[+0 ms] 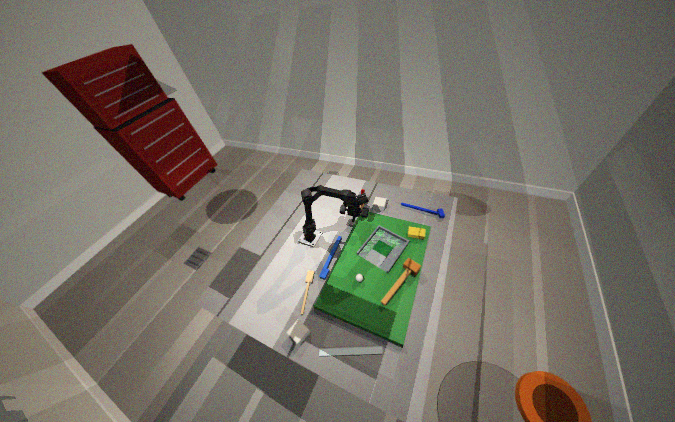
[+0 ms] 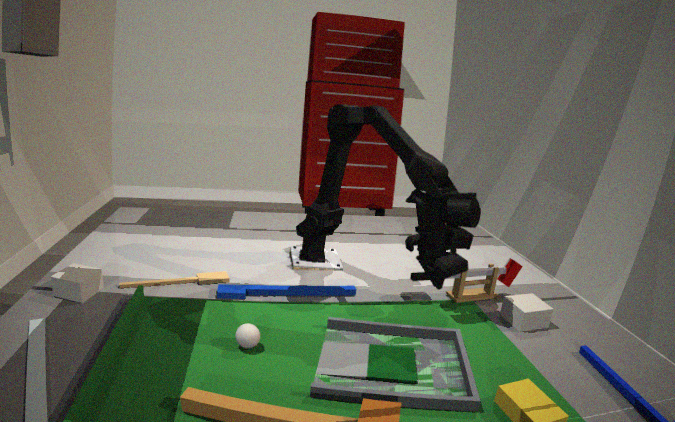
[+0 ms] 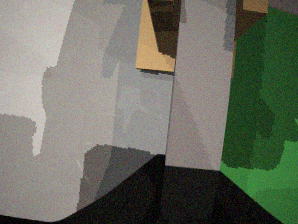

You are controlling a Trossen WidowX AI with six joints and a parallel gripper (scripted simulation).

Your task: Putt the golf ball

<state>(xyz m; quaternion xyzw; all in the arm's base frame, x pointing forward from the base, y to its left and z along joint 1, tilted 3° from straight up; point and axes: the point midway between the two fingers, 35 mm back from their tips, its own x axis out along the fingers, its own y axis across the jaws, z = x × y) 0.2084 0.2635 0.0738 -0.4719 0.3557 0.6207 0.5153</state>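
Right now the wooden stand is 2 cm behind my gripper tip and 10 cm to the left of it. Round my gripper tip: yellow block: 40 cm ahead, 4 cm to the left, 2 cm below; then green mat: 27 cm ahead, 25 cm to the right, 3 cm below; then white golf ball: 22 cm ahead, 39 cm to the right, 1 cm below.
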